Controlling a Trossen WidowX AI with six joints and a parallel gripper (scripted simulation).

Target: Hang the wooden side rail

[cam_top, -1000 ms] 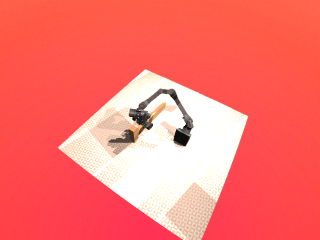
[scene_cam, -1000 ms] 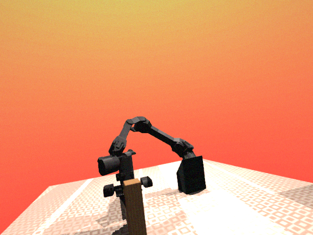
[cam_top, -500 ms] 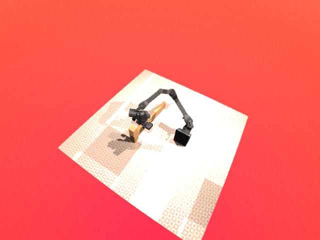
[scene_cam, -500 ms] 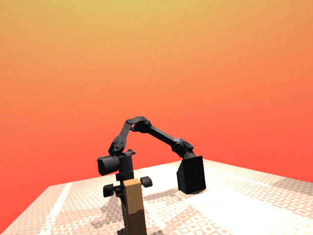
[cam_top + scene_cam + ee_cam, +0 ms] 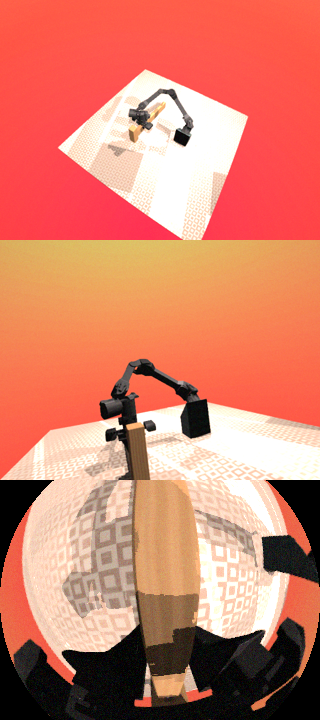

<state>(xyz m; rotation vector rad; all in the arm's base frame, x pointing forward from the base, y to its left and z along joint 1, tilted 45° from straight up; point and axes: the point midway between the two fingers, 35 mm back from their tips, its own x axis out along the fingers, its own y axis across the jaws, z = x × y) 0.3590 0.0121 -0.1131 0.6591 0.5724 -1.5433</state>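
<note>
Right now the wooden headboard post is 10 mm ahead of my gripper tip, 120 mm to the left of it and 40 mm above it.
</note>
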